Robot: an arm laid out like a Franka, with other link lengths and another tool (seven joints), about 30 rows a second.
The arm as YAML. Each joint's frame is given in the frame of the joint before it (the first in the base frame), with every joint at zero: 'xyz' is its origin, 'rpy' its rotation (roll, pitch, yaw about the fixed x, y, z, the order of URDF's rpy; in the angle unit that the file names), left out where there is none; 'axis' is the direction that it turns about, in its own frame. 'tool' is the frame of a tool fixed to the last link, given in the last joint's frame.
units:
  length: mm
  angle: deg
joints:
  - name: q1
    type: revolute
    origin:
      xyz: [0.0, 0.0, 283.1]
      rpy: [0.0, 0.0, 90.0]
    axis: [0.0, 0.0, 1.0]
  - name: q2
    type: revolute
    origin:
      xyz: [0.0, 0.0, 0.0]
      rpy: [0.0, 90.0, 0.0]
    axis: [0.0, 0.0, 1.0]
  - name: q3
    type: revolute
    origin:
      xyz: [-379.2, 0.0, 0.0]
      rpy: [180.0, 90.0, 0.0]
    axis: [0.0, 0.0, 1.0]
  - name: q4
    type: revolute
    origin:
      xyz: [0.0, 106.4, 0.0]
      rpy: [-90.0, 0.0, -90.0]
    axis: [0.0, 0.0, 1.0]
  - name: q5
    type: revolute
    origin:
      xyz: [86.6, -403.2, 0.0]
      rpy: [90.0, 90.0, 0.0]
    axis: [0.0, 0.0, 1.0]
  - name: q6
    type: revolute
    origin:
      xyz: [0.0, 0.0, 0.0]
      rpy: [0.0, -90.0, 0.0]
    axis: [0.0, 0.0, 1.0]
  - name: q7
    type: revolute
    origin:
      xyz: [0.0, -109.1, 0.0]
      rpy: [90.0, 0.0, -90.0]
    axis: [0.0, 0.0, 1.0]
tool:
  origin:
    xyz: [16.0, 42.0, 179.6]
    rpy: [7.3, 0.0, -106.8]
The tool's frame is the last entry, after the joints.
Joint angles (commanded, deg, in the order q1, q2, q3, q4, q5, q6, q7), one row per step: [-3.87, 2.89, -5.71, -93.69, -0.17, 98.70, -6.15]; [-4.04, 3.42, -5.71, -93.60, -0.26, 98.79, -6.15]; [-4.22, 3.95, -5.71, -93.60, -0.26, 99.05, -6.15]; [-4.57, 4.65, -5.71, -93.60, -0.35, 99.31, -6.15]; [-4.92, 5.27, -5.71, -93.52, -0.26, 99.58, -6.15]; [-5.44, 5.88, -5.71, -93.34, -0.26, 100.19, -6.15]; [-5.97, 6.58, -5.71, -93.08, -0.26, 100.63, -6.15]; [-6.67, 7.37, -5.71, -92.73, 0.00, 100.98, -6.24]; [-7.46, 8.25, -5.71, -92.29, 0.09, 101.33, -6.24]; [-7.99, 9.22, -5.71, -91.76, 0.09, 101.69, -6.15]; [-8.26, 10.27, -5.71, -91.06, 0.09, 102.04, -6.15]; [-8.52, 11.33, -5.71, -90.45, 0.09, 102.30, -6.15]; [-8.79, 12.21, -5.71, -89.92, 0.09, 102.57, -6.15]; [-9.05, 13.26, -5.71, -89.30, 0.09, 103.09, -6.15]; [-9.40, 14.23, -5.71, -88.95, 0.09, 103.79, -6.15]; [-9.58, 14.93, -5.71, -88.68, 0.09, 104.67, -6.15]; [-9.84, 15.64, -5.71, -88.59, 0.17, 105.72, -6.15]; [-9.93, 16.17, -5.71, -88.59, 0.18, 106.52, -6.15]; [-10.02, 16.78, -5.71, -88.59, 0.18, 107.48, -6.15]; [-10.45, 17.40, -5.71, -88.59, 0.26, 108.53, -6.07]
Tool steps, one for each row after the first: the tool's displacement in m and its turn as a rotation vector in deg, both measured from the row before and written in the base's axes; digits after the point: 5 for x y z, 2 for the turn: [0.00218, -0.00242, -0.00502, -0.08, 0.37, -0.16]; [0.00244, -0.00235, -0.00558, -0.01, 0.27, -0.18]; [0.00253, -0.00463, -0.00754, -0.08, 0.46, -0.33]; [0.00243, -0.00419, -0.00599, 0.08, 0.26, -0.36]; [0.00308, -0.00667, -0.00412, -0.09, -0.17, -0.51]; [0.00297, -0.00682, -0.00487, -0.07, 0.01, -0.52]; [0.00278, -0.00821, -0.00555, 0.19, 0.05, -0.65]; [0.00273, -0.00991, -0.00574, 0.02, 0.08, -0.80]; [0.00392, -0.00727, -0.00598, -0.07, 0.09, -0.61]; [0.00552, -0.00434, -0.00548, -0.10, 0.02, -0.25]; [0.00495, -0.00414, -0.00679, -0.06, 0.20, -0.24]; [0.00406, -0.00417, -0.00538, -0.06, 0.09, -0.25]; [0.00554, -0.00439, -0.00619, -0.12, -0.07, -0.24]; [0.00455, -0.00546, -0.00743, -0.11, -0.06, -0.33]; [0.00467, -0.00336, -0.00439, -0.18, -0.42, -0.15]; [0.00425, -0.00421, -0.00594, -0.11, -0.42, -0.25]; [0.00333, -0.00194, -0.00502, -0.11, -0.25, -0.07]; [0.00393, -0.00212, -0.00571, -0.15, -0.32, -0.07]; [0.00268, -0.00632, -0.00571, -0.10, -0.42, -0.50]
